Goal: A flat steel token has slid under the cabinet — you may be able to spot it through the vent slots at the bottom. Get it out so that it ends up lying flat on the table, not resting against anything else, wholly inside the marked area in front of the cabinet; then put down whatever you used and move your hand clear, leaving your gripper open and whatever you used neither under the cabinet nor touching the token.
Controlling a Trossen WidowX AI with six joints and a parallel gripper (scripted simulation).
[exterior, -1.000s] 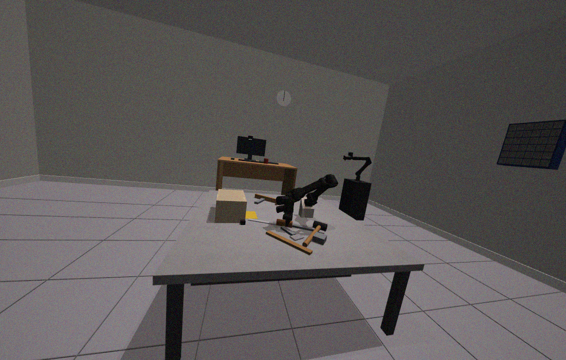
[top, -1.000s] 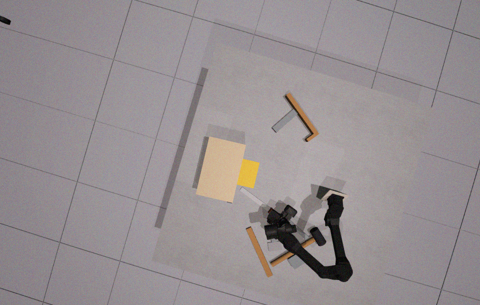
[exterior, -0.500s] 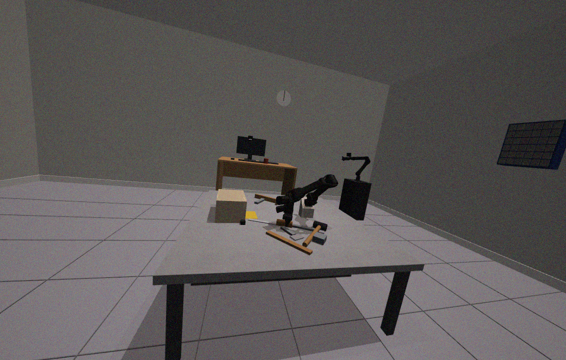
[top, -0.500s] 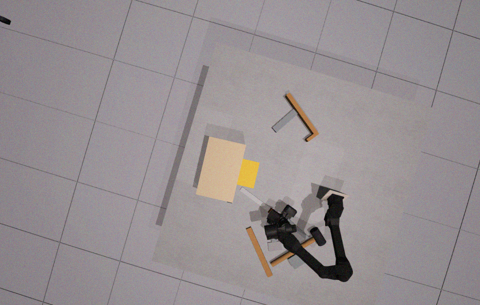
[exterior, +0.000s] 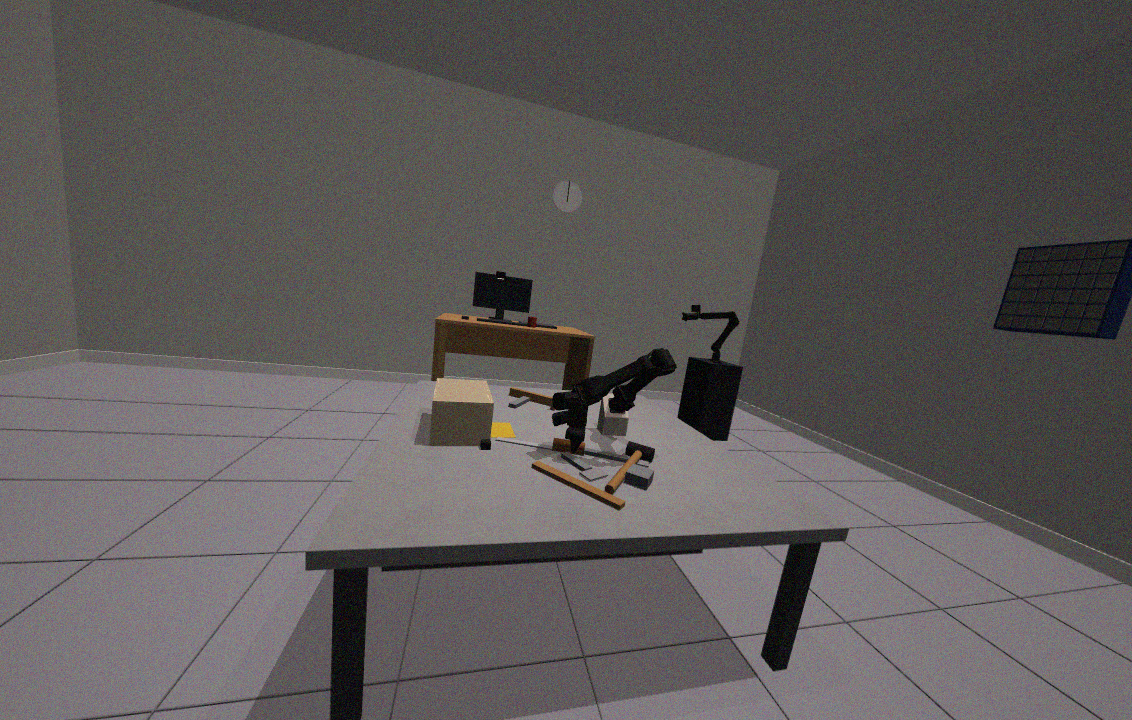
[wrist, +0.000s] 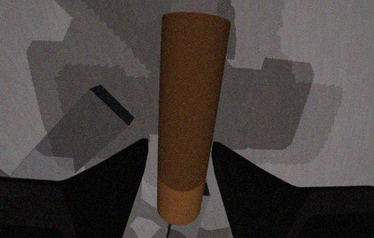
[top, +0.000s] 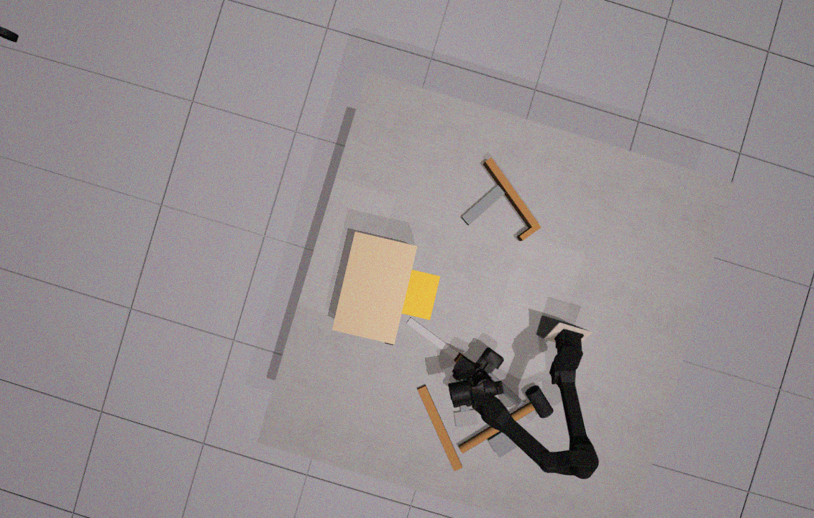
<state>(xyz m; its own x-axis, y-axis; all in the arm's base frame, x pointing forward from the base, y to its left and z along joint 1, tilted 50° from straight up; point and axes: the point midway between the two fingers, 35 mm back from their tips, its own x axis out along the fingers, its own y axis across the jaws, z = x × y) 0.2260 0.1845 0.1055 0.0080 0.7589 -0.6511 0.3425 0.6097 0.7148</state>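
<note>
Right now the grey l-shaped bracket is 120 mm to the left of my gripper tip. Round my gripper tip: grey block (200 mm to the left, 150 mm behind, 10 mm above); then wooden stick (220 mm to the left, 60 mm ahead); then grey steel token (350 mm ahead, 150 mm to the right).
</note>
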